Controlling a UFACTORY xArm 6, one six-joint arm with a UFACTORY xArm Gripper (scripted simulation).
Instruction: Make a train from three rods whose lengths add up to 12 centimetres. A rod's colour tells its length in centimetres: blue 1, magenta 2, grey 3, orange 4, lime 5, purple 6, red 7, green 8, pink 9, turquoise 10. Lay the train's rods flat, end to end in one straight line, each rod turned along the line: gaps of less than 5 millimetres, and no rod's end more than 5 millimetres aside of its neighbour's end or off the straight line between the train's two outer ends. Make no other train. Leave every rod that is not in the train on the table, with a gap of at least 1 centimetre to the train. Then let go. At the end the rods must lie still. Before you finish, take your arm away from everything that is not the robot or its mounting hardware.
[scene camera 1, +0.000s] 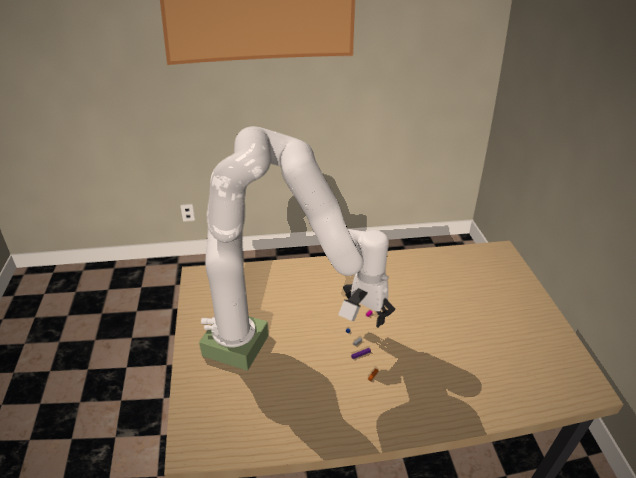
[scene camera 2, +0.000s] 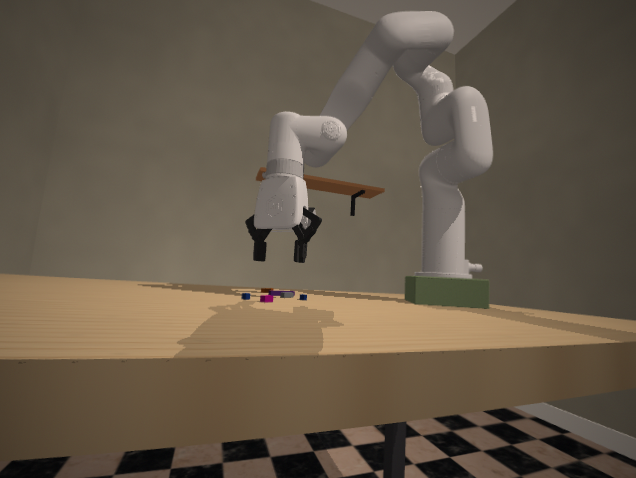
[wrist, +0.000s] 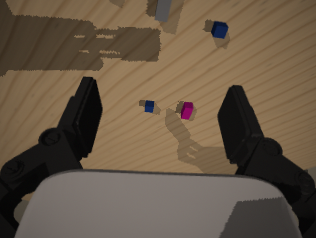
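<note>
The gripper appears in scene camera 2 (scene camera 2: 278, 261), and both scene camera 1 (scene camera 1: 366, 318) and the wrist view (wrist: 161, 96) show it too.
</note>
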